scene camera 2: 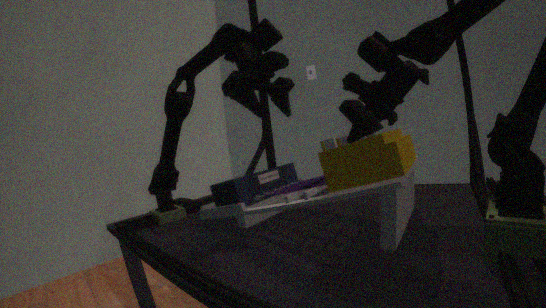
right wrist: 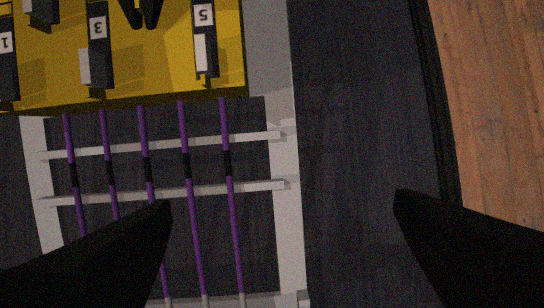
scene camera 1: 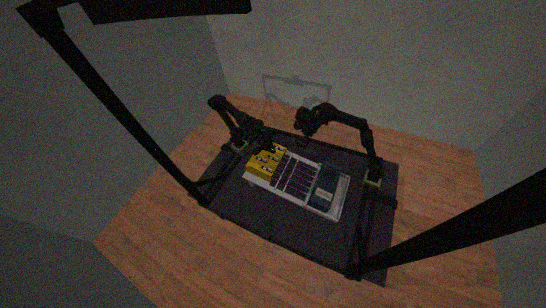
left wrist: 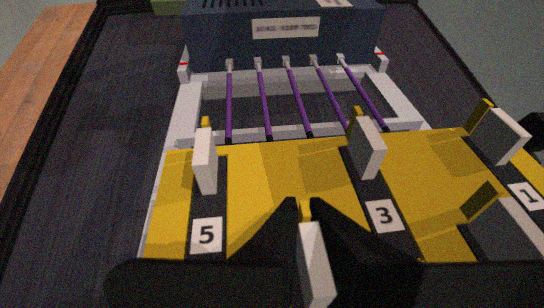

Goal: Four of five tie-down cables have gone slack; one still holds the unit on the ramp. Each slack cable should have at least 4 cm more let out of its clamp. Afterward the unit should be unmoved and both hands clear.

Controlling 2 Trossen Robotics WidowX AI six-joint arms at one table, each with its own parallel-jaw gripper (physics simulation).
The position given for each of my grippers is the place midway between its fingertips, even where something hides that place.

My right gripper (scene camera 2: 276, 116) is open and holds nothing. Also in view: my left gripper (scene camera 2: 349, 141) and a clamp lever 5 (left wrist: 207, 232).
My left gripper shows as well in the left wrist view (left wrist: 301, 206). My right gripper also shows in the right wrist view (right wrist: 284, 206).
